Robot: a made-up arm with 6 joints. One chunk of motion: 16 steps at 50 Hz.
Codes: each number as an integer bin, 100 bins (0 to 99) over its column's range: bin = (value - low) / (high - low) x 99, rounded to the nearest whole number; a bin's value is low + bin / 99 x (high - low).
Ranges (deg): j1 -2..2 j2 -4..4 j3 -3..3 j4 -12..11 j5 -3..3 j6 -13..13
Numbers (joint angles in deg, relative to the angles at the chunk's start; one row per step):
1: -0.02 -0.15 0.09 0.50 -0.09 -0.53
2: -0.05 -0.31 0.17 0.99 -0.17 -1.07
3: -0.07 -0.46 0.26 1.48 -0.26 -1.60
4: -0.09 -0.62 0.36 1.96 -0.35 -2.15
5: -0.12 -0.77 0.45 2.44 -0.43 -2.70
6: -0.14 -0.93 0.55 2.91 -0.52 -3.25
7: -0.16 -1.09 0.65 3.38 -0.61 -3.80
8: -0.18 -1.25 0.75 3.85 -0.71 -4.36
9: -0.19 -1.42 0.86 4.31 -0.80 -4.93
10: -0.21 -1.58 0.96 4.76 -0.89 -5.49
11: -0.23 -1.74 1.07 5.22 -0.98 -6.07
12: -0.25 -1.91 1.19 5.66 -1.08 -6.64
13: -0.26 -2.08 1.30 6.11 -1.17 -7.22
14: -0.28 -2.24 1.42 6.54 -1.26 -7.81
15: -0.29 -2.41 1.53 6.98 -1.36 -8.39
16: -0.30 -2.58 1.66 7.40 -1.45 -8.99
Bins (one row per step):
1: 49 48 51 54 48 47
2: 48 46 52 56 47 45
3: 48 44 54 58 45 43
4: 47 42 55 60 44 41
5: 47 40 57 62 42 39
6: 46 38 59 64 41 37
7: 46 36 60 66 39 35
8: 45 34 62 68 38 33
9: 45 32 64 70 36 31
10: 44 30 65 72 35 29
11: 44 28 67 74 33 26
12: 43 26 69 76 32 24
13: 43 24 71 78 30 22
14: 43 22 73 80 29 20
15: 42 20 75 82 27 18
16: 42 18 77 84 26 15

